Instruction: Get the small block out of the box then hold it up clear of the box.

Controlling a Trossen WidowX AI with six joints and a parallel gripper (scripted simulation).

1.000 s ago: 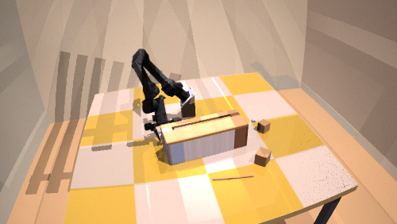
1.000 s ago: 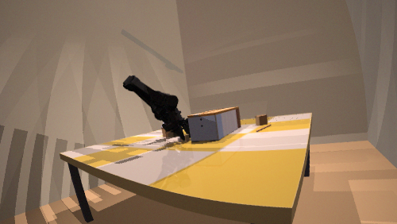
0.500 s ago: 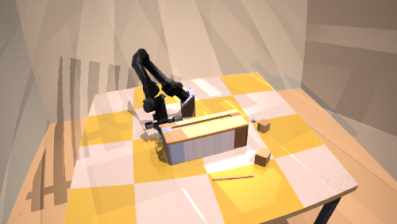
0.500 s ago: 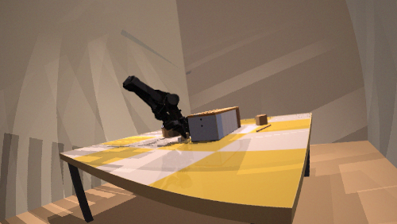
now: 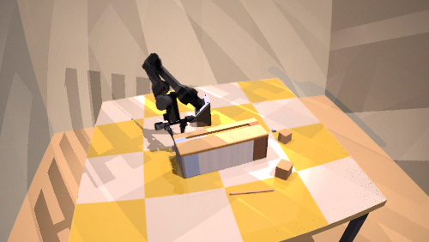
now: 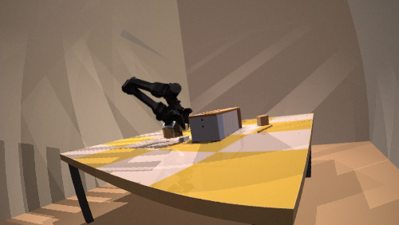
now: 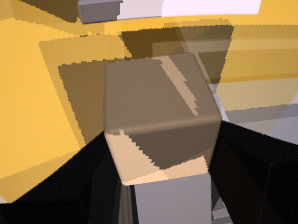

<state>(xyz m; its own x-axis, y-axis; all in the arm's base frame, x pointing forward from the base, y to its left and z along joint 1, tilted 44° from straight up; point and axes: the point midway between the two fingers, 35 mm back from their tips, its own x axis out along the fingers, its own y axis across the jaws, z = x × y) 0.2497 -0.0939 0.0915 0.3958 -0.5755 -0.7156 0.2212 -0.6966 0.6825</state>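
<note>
The tan block is 1 cm behind my gripper tip and 1 cm above it. Round my gripper tip: box (17 cm to the left, 4 cm ahead, 1 cm below); tiny piece (48 cm to the left, 9 cm behind, 6 cm below); thin stick (31 cm ahead, 27 cm to the left, 6 cm below).
</note>
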